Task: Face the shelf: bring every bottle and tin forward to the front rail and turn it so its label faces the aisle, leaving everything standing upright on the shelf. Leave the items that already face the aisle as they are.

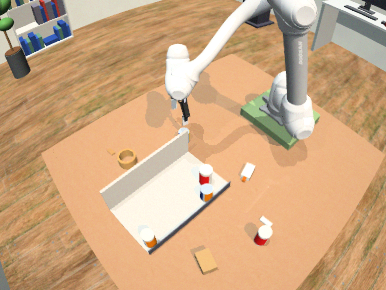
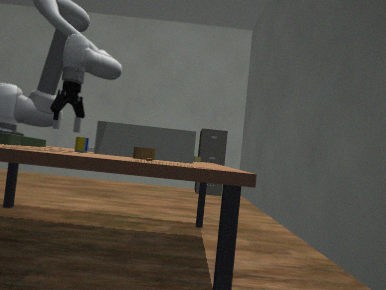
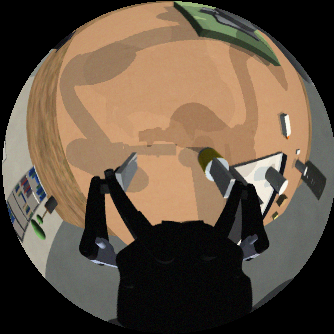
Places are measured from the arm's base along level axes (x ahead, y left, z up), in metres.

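Where they show: gripper, fingertip midpoint: [image 1: 179, 116] [image 2: 66, 130] [image 3: 174, 162]; arm's base at its link origin: [image 1: 278, 111].
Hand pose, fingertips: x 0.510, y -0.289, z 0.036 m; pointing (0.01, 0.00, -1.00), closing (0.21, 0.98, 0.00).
Observation:
Each offset is from my fingertips to the top centre of the thing.
The shelf [image 1: 160, 200] [image 2: 145, 142] is a low white tray with a tall back panel and a dark front rail. On it, a red bottle with a white cap {dx +0.128, dy +0.356, dz +0.023 m} [image 1: 205, 176] stands upright behind a blue and orange tin {dx +0.179, dy +0.421, dz -0.006 m} [image 1: 206, 194] near the rail's right end. An orange bottle with a white cap {dx +0.504, dy +0.450, dz +0.020 m} [image 1: 149, 239] stands at the left front corner. A yellow and blue tin {dx +0.038, dy +0.085, dz -0.020 m} [image 1: 183, 133] [image 2: 81, 144] [image 3: 207, 156] stands on the table behind the back panel. A red bottle {dx +0.141, dy +0.735, dz +0.009 m} [image 1: 262, 235] stands on the table, off the shelf. My gripper [image 1: 179, 112] [image 2: 67, 124] [image 3: 174, 162] is open and empty, above and beside the yellow and blue tin.
A wooden ring {dx +0.349, dy +0.018, dz -0.040 m} [image 1: 121, 160] [image 2: 144, 153] lies behind the shelf. A white box with an orange end {dx -0.058, dy +0.450, dz -0.062 m} [image 1: 248, 171] [image 3: 285, 125] and a small white piece {dx +0.061, dy +0.693, dz -0.078 m} [image 1: 266, 221] lie to its right. A wooden block {dx +0.383, dy +0.658, dz -0.040 m} [image 1: 205, 260] lies before the rail. The arm stands on a green base [image 1: 255, 113].

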